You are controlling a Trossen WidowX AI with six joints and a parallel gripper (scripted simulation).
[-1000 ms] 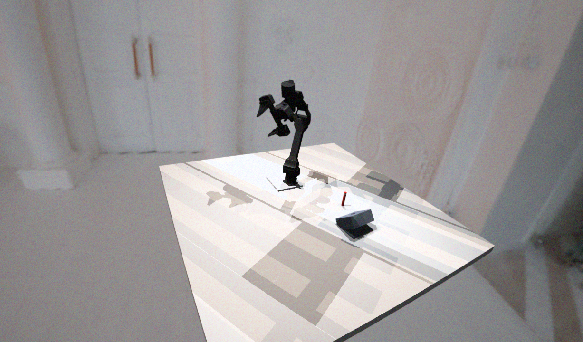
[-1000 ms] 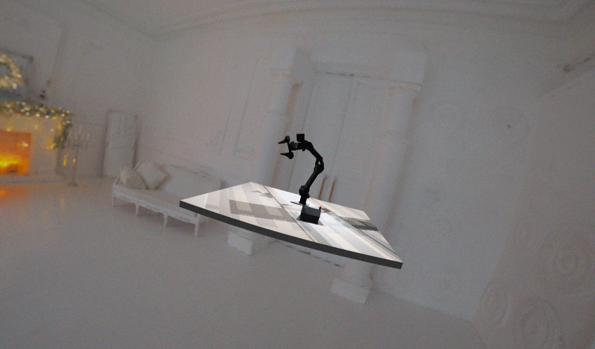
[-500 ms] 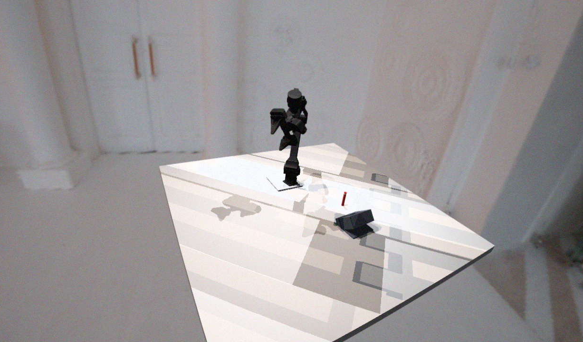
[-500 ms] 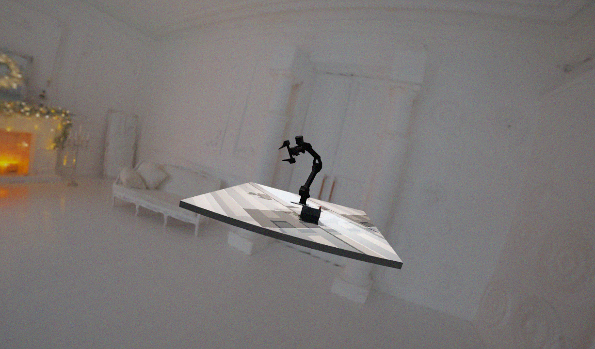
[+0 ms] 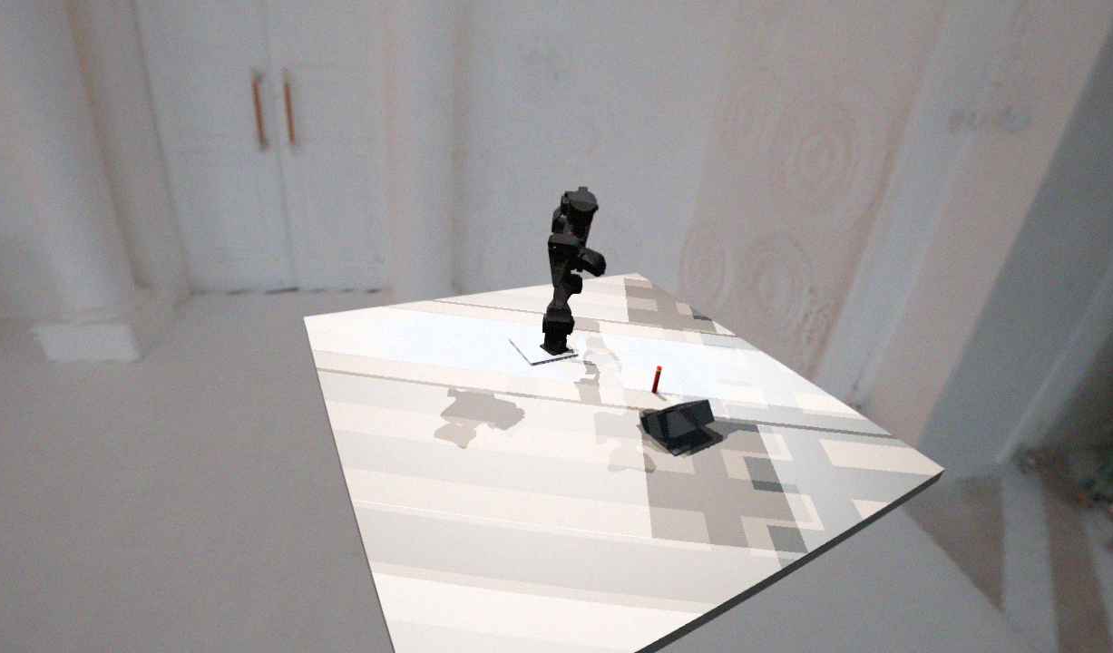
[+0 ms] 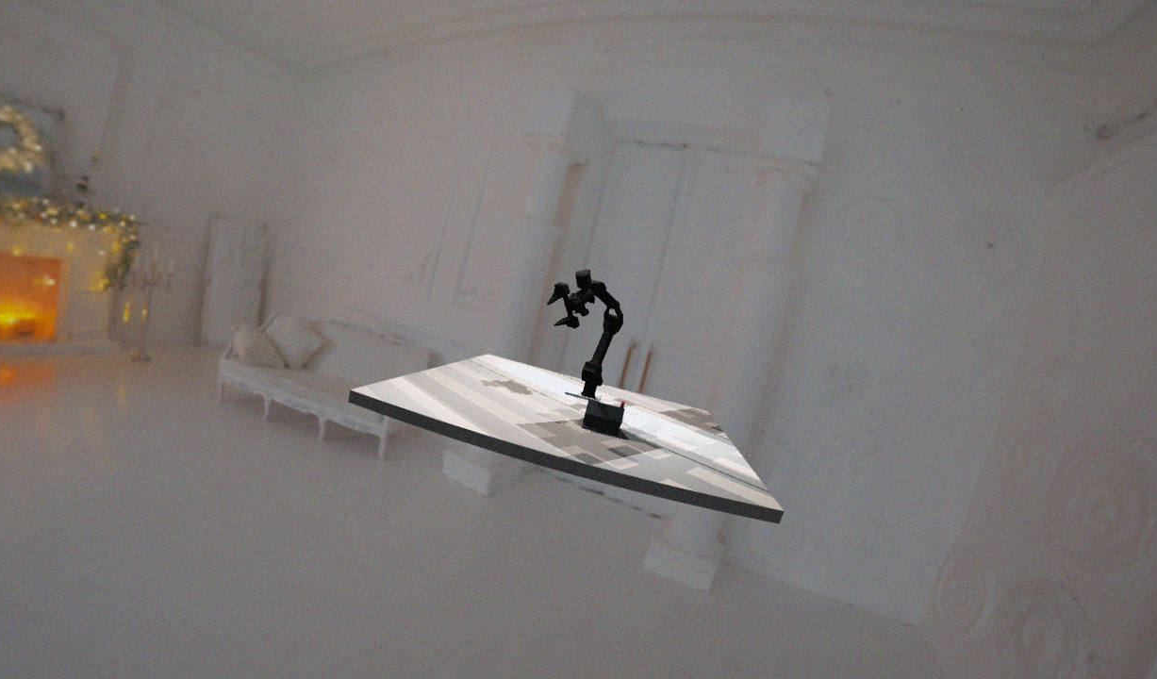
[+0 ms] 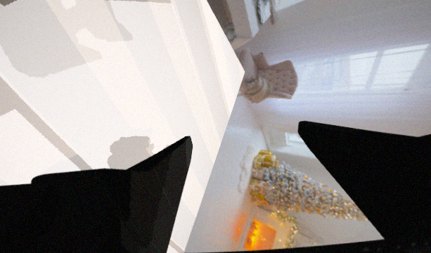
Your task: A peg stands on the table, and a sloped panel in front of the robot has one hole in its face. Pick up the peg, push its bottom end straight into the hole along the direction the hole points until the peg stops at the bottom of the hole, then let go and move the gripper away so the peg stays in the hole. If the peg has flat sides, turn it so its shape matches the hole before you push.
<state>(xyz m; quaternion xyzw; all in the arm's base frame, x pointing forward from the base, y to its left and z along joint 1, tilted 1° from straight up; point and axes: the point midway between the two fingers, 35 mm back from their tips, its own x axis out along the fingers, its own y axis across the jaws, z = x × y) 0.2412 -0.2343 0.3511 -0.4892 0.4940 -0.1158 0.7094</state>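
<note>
The red round peg is 350 mm to the left of my gripper tip, 280 mm below it and 50 mm ahead of it. Round my gripper tip: grey sloped panel: 300 mm below, 260 mm to the left, 190 mm ahead.
</note>
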